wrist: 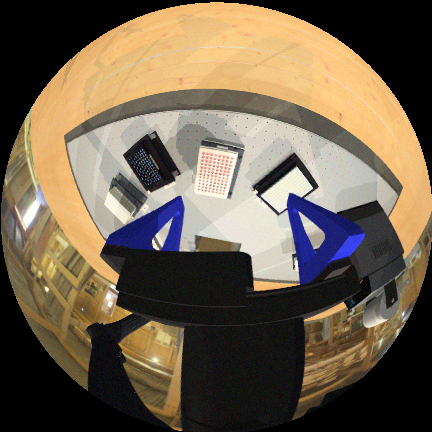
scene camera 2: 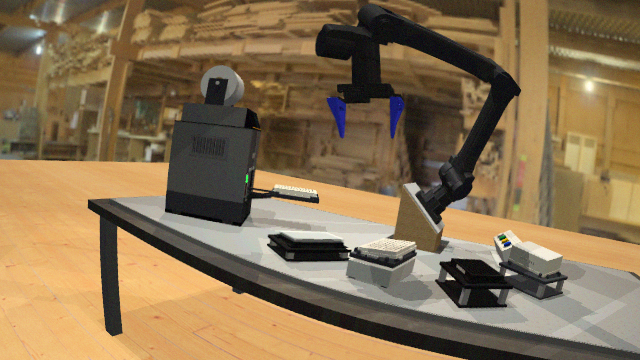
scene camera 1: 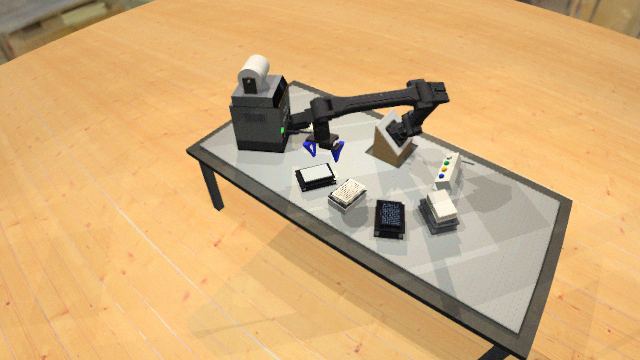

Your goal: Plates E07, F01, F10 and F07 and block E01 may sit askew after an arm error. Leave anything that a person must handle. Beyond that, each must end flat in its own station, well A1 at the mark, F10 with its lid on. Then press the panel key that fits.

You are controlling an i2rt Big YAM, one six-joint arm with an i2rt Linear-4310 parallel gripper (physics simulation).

Scene:
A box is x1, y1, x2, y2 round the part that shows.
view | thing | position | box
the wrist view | my gripper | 236, 198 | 99, 192, 363, 426
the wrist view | white well plate with pink wells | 215, 165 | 194, 145, 237, 197
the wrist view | black plate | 142, 162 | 125, 143, 165, 188

